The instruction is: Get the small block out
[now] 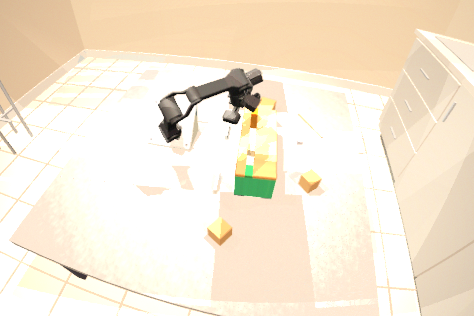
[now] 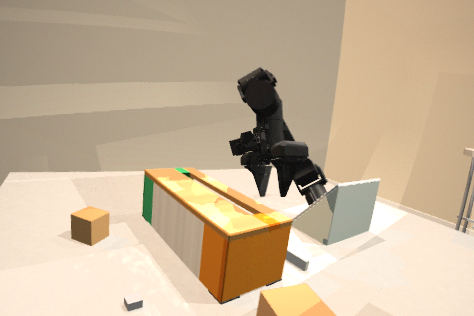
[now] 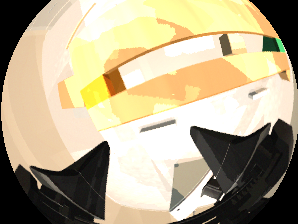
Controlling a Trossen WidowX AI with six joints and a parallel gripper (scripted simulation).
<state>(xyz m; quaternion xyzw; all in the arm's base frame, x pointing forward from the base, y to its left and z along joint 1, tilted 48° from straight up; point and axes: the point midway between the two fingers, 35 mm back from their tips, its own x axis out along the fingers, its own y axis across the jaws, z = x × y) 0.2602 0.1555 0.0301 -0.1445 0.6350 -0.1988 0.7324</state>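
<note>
The box lies 11 cm to the right of my gripper tip, 8 cm below it and 6 cm ahead of it. Round my gripper tip: thin stick (33 cm ahead, 19 cm to the left, 14 cm below); then tan block (14 cm to the right, 8 cm ahead, 6 cm below); then grey piece (28 cm ahead, 14 cm below, 5 cm to the left).
</note>
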